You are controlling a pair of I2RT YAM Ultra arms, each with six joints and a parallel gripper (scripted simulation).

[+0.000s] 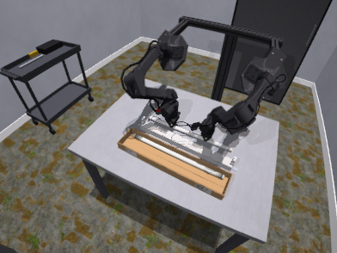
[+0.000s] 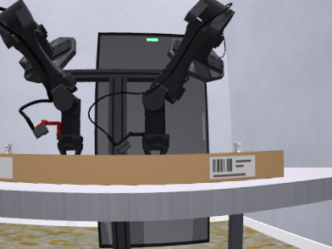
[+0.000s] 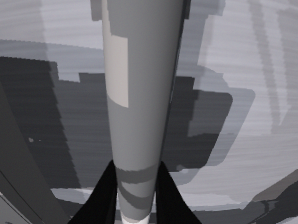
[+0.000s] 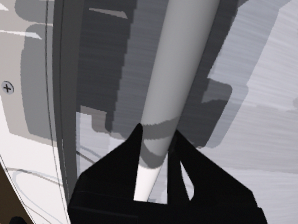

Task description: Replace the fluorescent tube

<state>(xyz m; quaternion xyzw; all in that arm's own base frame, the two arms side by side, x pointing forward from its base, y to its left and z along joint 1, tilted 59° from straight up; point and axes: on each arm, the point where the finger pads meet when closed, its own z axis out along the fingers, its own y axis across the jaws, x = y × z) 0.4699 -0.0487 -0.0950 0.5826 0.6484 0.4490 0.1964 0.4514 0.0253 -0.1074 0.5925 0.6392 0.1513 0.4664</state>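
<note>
My right gripper is now 120 mm to the right of the LED tube and 10 mm above it. Round my right hand: light fixture (100 mm ahead, 140 mm to the left, 30 mm above); carton (250 mm ahead, 130 mm to the left, 10 mm above); old fluorescent tube (200 mm ahead, 130 mm to the left).
Right now the LED tube is 12 cm to the right of my left hand and 1 cm below it. Round my left hand: light fixture 10 cm ahead, 10 cm to the right, 3 cm above; carton 25 cm ahead, 11 cm to the right, 1 cm above; old fluorescent tube 20 cm ahead, 11 cm to the right.
</note>
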